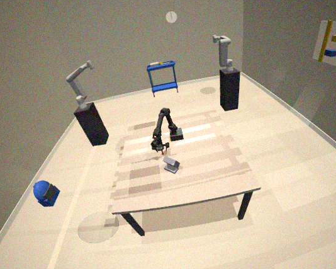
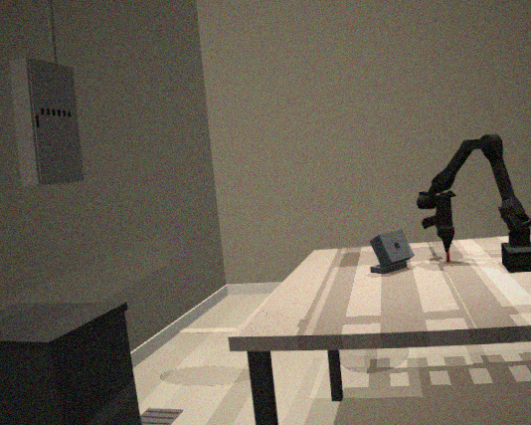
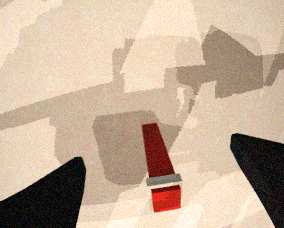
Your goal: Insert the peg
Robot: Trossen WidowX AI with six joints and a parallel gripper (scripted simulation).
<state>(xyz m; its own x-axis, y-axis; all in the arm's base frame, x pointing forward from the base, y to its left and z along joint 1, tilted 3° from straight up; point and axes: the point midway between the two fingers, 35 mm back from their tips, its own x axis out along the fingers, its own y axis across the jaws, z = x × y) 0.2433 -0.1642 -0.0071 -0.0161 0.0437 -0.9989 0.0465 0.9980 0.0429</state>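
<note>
The red peg lies 1 cm above my gripper tip. Also, from my gripper tip: grey-blue sloped panel 20 cm ahead, 9 cm to the left, 4 cm above.
</note>
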